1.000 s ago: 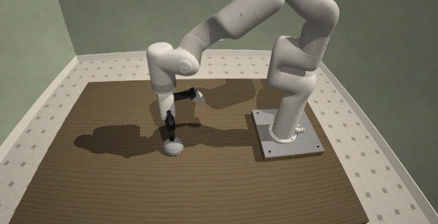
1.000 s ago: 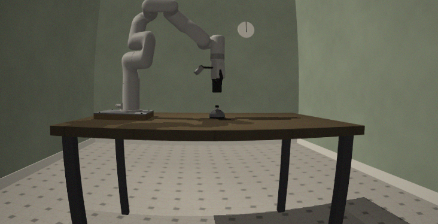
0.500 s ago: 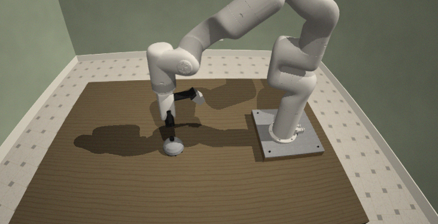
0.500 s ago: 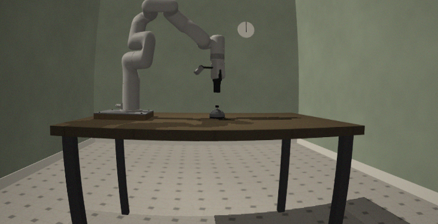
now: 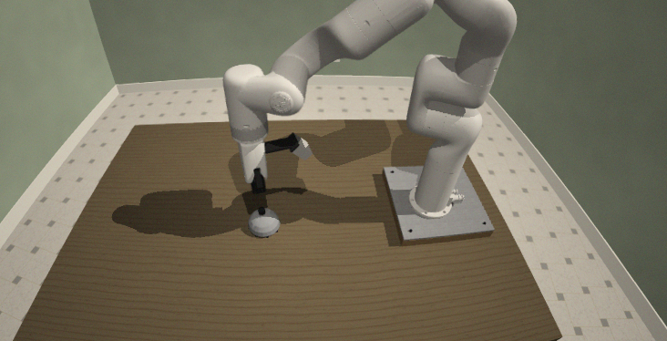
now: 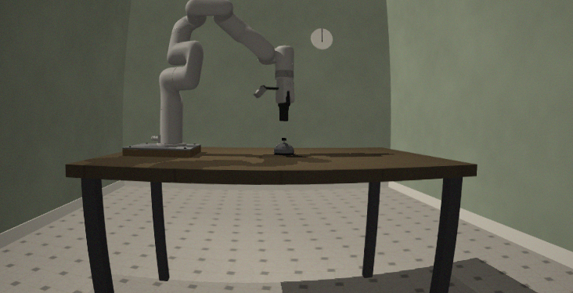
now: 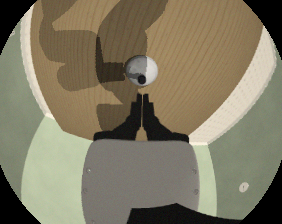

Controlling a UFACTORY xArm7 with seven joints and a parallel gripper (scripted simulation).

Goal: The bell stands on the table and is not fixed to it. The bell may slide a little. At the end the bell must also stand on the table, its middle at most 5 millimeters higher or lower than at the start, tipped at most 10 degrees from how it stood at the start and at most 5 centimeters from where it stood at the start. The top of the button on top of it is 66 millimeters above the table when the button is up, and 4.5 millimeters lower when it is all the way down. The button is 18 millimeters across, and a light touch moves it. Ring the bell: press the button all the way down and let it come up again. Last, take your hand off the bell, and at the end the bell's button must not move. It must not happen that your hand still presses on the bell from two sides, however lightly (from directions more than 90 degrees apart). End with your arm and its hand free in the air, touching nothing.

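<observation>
My hand is 10 cm above the bell button. Round my hand: silver dome bell 11 cm below.
</observation>
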